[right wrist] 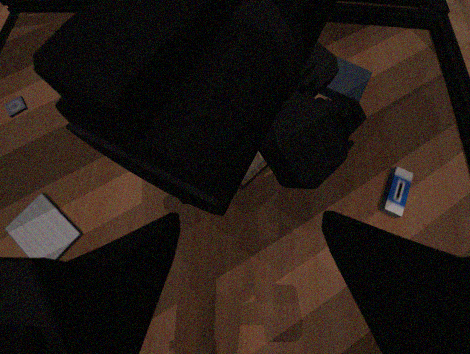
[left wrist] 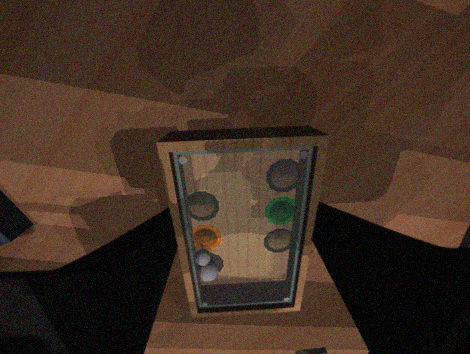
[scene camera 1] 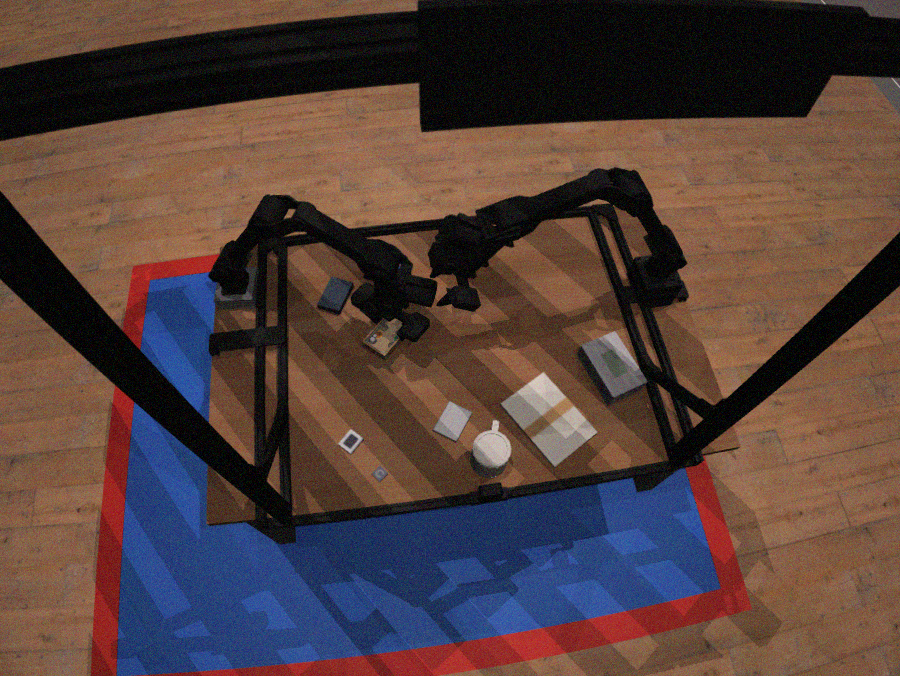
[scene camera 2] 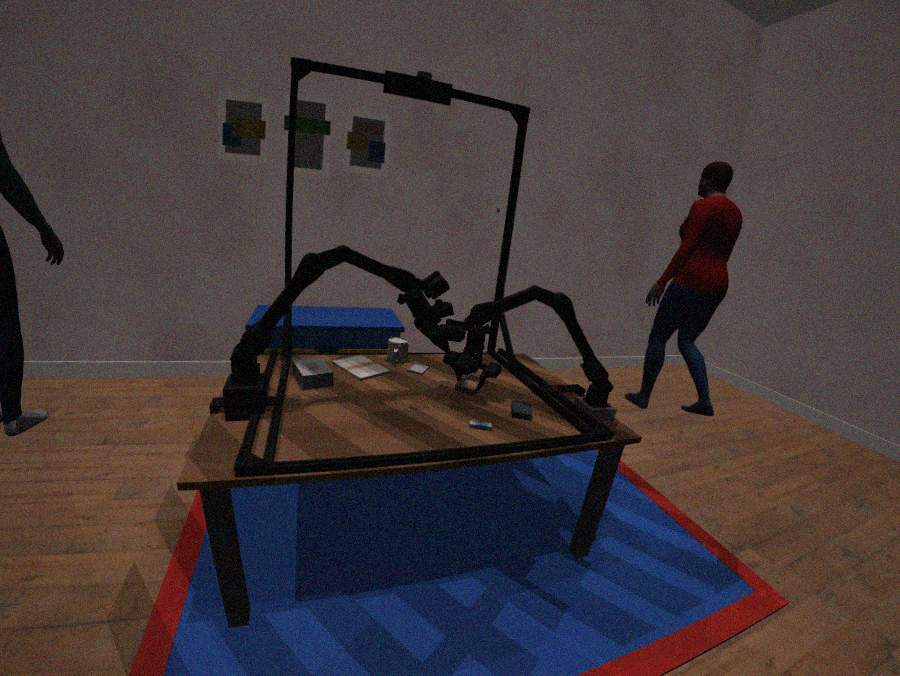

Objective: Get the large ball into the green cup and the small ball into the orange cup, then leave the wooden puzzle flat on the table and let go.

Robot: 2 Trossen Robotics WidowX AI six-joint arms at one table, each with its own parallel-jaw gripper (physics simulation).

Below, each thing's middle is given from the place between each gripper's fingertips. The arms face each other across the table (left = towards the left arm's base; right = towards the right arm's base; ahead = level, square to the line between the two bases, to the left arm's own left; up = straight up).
Labels:
Right now my right hand is 10 cm short of the dark blue block point(scene camera 1: 337, 291), 25 cm to the right of it and 16 cm above it. Round my right hand: white mug point(scene camera 1: 491, 450) 32 cm behind, 12 cm to the right, 13 cm below.
Right now my left hand is 150 mm to the right of the dark blue block, 120 mm short of it and 20 mm above it. From my left hand the other things lie so: white mug (290 mm behind, 220 mm to the right, 10 mm above).

